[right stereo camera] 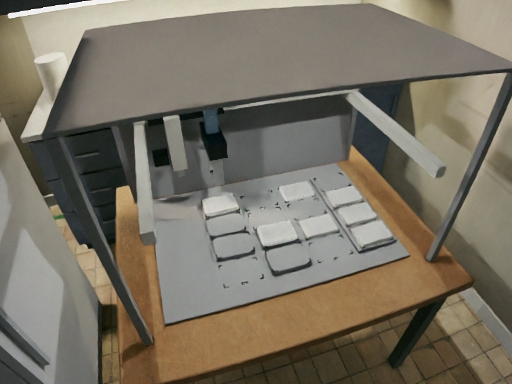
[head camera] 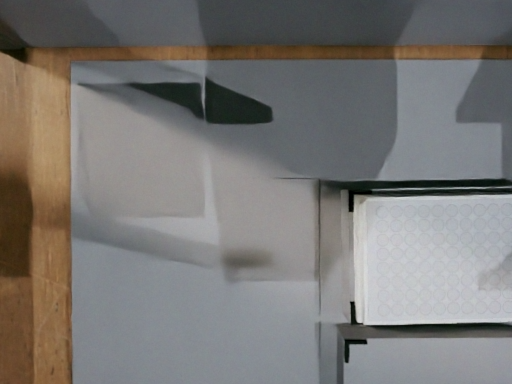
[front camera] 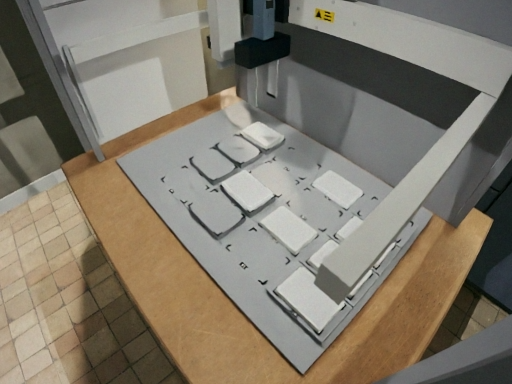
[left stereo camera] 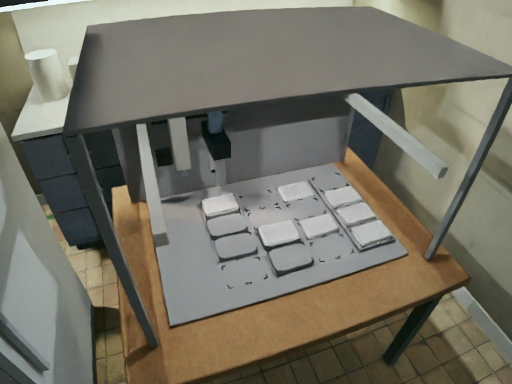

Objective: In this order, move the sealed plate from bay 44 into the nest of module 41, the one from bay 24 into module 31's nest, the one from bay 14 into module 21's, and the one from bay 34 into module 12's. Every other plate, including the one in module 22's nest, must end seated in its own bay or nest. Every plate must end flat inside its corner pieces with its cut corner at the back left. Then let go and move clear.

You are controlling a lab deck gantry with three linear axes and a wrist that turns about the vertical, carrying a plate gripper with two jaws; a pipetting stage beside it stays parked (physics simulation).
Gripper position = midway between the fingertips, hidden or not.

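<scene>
Module 12's nest (front camera: 217, 214), also (right stereo camera: 289, 258) and (left stereo camera: 294, 257). Sealed plate (front camera: 245, 188). Sealed plate (front camera: 294, 234). Sealed plate (head camera: 418, 258). My gripper (front camera: 262, 100), also (left stereo camera: 218, 177) and (right stereo camera: 217, 177).
</scene>
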